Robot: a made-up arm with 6 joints.
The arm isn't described. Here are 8 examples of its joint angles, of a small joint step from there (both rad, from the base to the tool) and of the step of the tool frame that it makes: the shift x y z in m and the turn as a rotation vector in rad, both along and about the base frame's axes.
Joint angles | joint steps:
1: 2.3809 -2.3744 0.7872 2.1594 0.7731 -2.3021 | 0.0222 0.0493 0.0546 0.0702 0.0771 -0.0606
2: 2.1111 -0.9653 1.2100 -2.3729 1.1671 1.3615 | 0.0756 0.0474 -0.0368 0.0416 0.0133 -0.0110
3: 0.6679 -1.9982 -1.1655 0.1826 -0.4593 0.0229 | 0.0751 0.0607 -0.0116 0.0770 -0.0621 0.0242
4: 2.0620 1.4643 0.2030 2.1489 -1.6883 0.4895 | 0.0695 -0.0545 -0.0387 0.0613 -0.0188 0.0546
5: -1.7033 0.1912 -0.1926 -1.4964 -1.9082 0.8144 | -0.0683 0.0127 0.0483 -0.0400 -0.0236 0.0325
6: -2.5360 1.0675 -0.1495 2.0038 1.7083 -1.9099 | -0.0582 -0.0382 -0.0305 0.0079 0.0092 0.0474
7: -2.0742 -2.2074 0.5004 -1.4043 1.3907 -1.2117 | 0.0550 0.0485 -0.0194 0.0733 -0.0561 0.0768
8: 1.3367 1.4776 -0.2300 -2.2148 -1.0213 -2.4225 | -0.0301 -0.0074 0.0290 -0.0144 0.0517 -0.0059
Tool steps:
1: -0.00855 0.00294 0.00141 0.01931 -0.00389 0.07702
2: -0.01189 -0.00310 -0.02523 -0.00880 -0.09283 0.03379
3: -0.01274 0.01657 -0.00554 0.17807 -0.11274 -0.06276
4: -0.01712 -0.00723 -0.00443 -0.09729 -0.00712 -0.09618
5: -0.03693 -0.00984 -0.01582 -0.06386 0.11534 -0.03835
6: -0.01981 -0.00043 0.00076 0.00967 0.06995 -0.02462
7: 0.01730 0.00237 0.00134 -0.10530 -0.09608 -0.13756
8: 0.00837 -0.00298 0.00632 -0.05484 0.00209 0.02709
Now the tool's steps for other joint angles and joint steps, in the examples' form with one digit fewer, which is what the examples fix.
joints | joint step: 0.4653 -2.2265 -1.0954 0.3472 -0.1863 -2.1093 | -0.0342 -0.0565 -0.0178 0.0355 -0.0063 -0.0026
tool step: 0.0107 -0.0054 0.0006 0.0151 0.0334 0.0370
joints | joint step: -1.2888 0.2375 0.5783 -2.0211 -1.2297 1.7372 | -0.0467 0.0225 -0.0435 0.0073 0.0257 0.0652
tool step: -0.0084 -0.0037 -0.0064 -0.0089 0.0580 0.0218
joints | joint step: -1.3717 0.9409 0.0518 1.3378 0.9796 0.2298 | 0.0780 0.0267 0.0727 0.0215 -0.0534 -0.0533
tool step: 0.0101 0.0022 0.0155 0.0124 -0.0508 -0.0274
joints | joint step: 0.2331 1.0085 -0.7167 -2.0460 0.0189 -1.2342 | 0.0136 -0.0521 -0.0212 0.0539 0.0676 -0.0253
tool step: 0.0019 0.0015 0.0066 -0.0708 0.0100 0.0871
